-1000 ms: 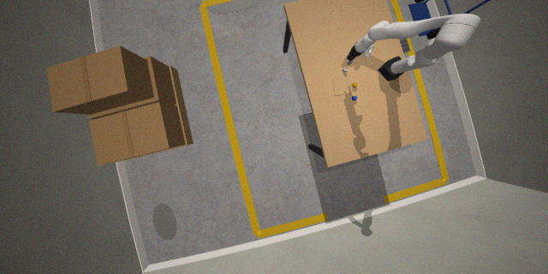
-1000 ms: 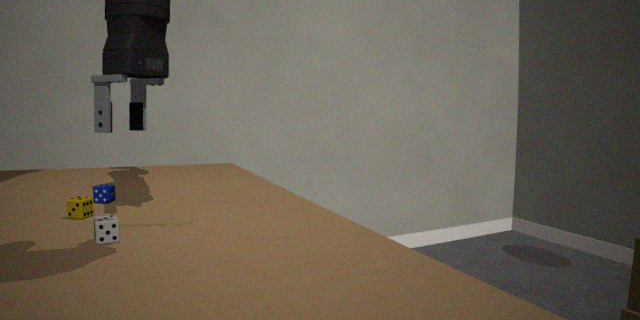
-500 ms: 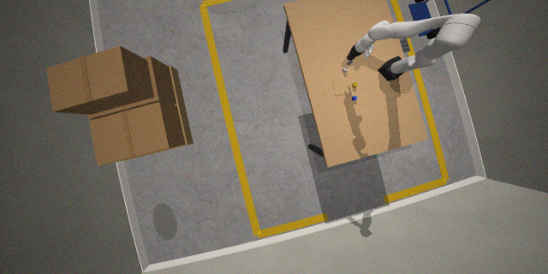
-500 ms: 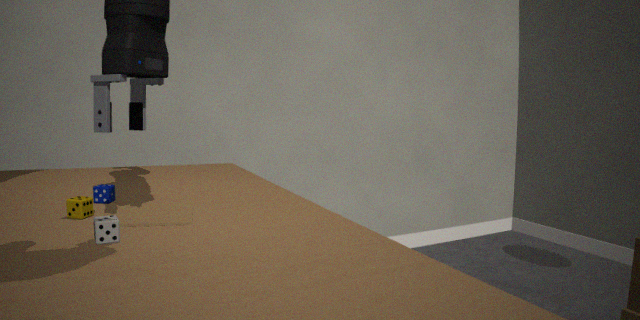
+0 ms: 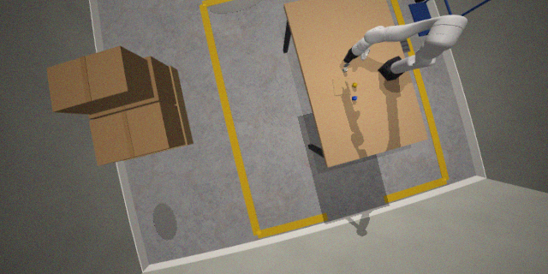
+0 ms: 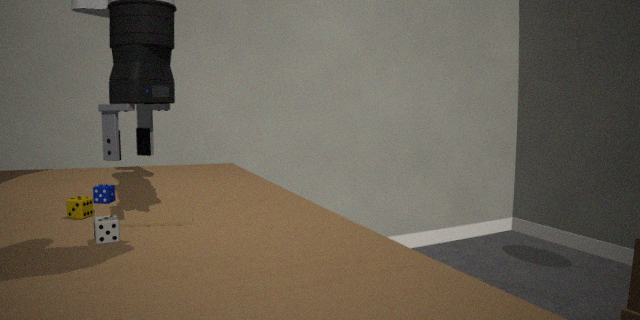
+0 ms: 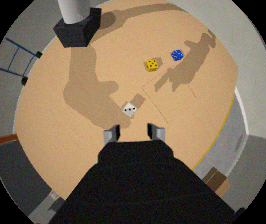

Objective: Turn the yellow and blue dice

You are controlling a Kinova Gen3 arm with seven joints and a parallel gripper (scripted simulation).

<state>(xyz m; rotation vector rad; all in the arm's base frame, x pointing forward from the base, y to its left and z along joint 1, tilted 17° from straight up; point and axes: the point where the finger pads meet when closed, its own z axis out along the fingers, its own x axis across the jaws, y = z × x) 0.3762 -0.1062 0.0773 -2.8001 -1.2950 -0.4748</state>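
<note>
The white die is 110 mm below my hand, 30 mm behind it and 20 mm to the left of it. From my hand the other things lie so: tan mat 150 mm to the left, 120 mm below, 10 mm ahead; yellow die 160 mm to the left, 110 mm below, 90 mm behind; blue die 270 mm to the left, 110 mm below, 70 mm behind.
</note>
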